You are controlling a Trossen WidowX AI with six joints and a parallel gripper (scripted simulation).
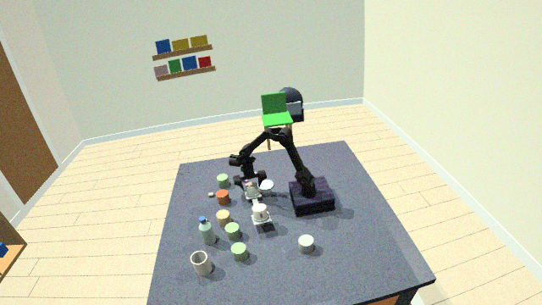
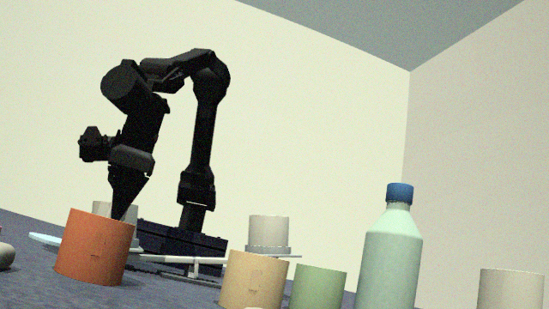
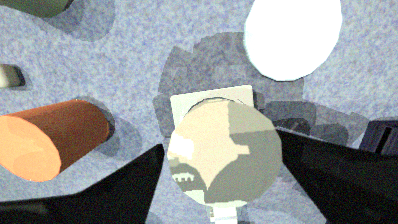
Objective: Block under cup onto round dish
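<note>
The pale blue block is 2 cm below my gripper tip. From my gripper tip the other things lie so: red-and-blue block: 17 cm to the right, 6 cm below, 2 cm ahead; then orange cylinder: 19 cm ahead, 3 cm below, 2 cm to the right; then round pale-blue dish: 10 cm behind, 8 cm to the right, 6 cm below.
</note>
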